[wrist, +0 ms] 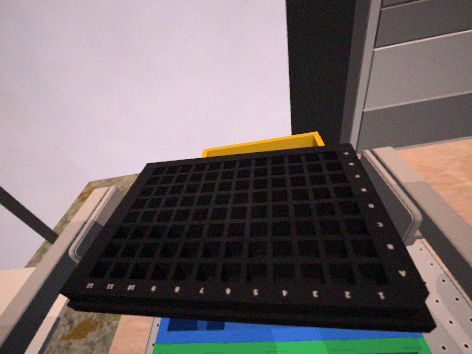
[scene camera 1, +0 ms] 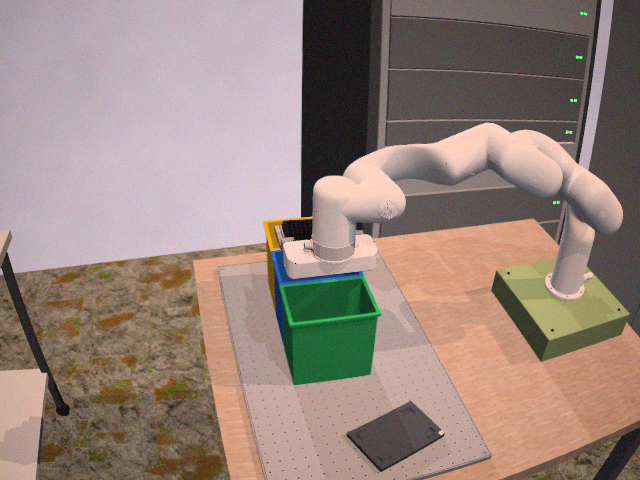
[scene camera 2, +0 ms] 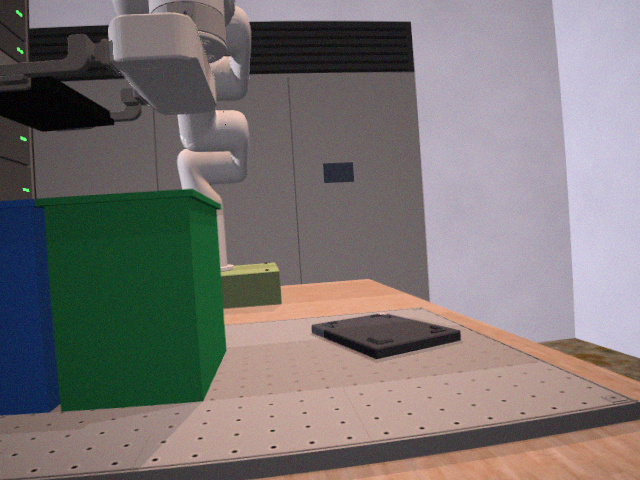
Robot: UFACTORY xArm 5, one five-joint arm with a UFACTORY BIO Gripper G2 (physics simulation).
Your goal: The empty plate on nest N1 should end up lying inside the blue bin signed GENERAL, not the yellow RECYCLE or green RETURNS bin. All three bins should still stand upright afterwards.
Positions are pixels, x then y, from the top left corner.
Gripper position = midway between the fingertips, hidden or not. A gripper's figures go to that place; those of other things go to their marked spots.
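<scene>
My gripper (wrist: 233,180), 12 cm from the lens. A black plate (wrist: 299,237), 9 cm from the lens. A yellow bin (wrist: 312,139), 36 cm from the lens. Black plate and yellow bin, marked spots 28 cm apart. The black plate is nearer to the lens than the yellow bin.
</scene>
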